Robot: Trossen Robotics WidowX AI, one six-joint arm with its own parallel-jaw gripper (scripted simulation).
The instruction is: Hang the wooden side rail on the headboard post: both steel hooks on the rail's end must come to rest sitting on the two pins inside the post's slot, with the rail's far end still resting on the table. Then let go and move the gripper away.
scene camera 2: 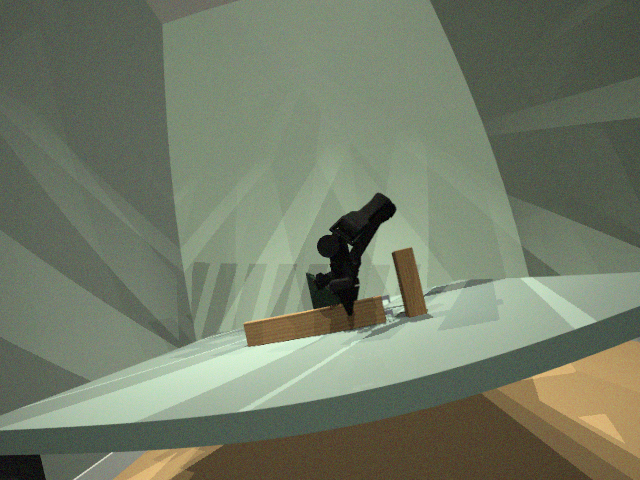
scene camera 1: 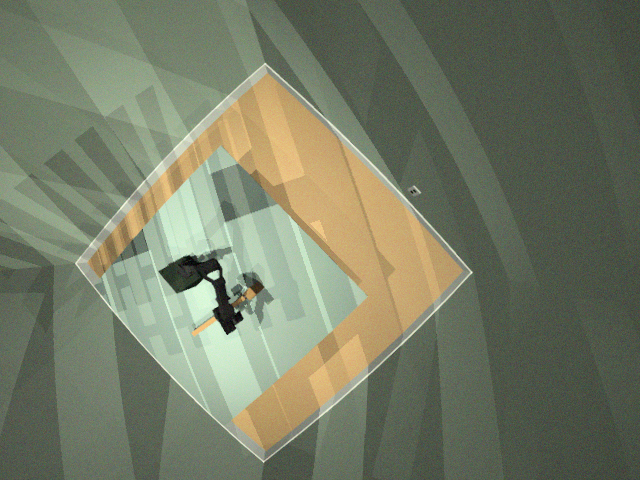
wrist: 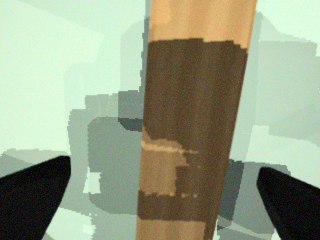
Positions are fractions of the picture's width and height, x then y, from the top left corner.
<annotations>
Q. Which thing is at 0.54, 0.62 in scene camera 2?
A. My gripper.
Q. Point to a wooden headboard post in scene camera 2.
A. At 0.64, 0.60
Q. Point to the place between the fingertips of my gripper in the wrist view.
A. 0.52, 0.71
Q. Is my gripper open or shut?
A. Open.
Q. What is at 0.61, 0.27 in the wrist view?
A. A wooden side rail.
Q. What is my gripper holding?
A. Nothing.
</annotations>
